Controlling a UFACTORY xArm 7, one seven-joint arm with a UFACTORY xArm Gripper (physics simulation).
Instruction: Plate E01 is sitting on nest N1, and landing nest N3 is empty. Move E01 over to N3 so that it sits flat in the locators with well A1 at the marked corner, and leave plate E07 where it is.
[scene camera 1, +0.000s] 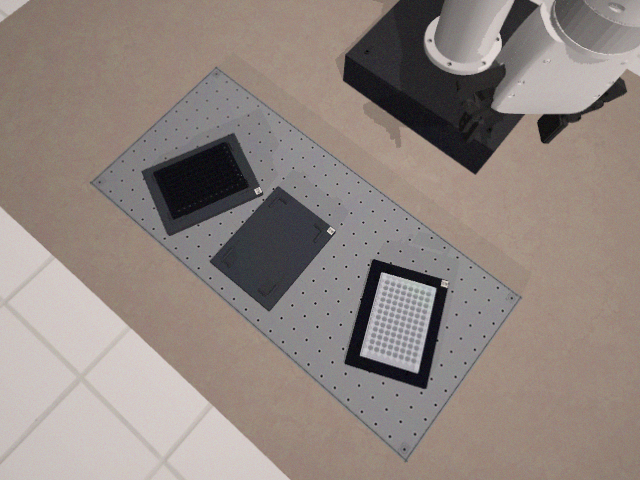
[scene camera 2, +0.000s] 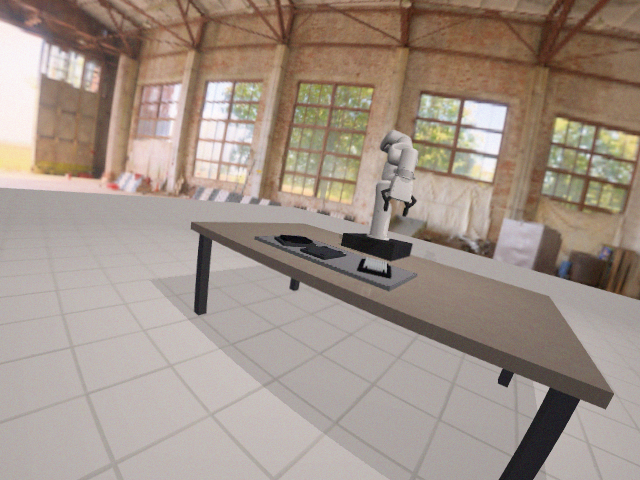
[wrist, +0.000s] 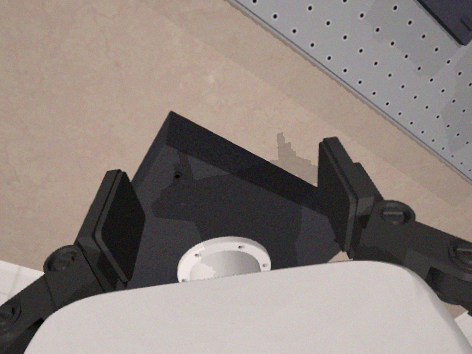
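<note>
A white well plate (scene camera 1: 398, 322) (scene camera 2: 374, 266) lies in the black nest (scene camera 1: 354, 338) at the right of the perforated board, looking flat and inside the locators. A black plate (scene camera 1: 201, 179) (scene camera 2: 294, 239) sits in the dark grey nest (scene camera 1: 168, 223) at the left. The middle nest (scene camera 1: 271, 248) (scene camera 2: 323, 251) is bare, with its corner locators showing. White tags sit at nest corners; their print, the plate names and well A1 are too small to read. My gripper (scene camera 1: 583, 111) (scene camera 2: 395, 210) (wrist: 225, 179) is open and empty, high above the robot's base, away from the plates.
The grey perforated board (scene camera 1: 320, 335) (scene camera 2: 398, 284) (wrist: 320, 37) carries the three nests. The black base block (scene camera 1: 408, 103) (scene camera 2: 361, 243) (wrist: 240, 200) stands behind it, below my fingers in the wrist view. The brown table (scene camera 1: 289, 403) (scene camera 2: 465, 304) ends at a front edge beyond the board.
</note>
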